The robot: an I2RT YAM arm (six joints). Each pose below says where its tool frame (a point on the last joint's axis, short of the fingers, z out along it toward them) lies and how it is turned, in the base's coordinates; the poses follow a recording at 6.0 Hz.
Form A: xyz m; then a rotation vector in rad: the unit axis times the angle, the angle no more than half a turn.
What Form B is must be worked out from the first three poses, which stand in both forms.
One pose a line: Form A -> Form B
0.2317 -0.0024 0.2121 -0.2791 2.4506 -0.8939 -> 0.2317 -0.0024 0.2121 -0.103 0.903 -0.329 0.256
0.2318 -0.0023 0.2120 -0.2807 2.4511 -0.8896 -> 0.2318 -0.0023 0.2120 -0.103 0.903 -0.328 0.257
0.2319 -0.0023 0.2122 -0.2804 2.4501 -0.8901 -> 0.2319 -0.0023 0.2122 -0.103 0.903 -0.328 0.257
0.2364 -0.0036 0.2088 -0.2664 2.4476 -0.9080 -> 0.2364 -0.0036 0.2088 -0.098 0.902 -0.335 0.256
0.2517 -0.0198 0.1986 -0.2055 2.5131 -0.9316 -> 0.2517 -0.0198 0.1986 -0.074 0.911 -0.338 0.225
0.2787 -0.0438 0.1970 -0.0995 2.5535 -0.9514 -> 0.2787 -0.0438 0.1970 -0.036 0.916 -0.341 0.206
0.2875 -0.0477 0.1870 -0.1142 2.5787 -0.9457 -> 0.2875 -0.0477 0.1870 -0.041 0.920 -0.337 0.195
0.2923 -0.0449 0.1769 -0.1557 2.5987 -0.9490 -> 0.2923 -0.0449 0.1769 -0.055 0.922 -0.337 0.184
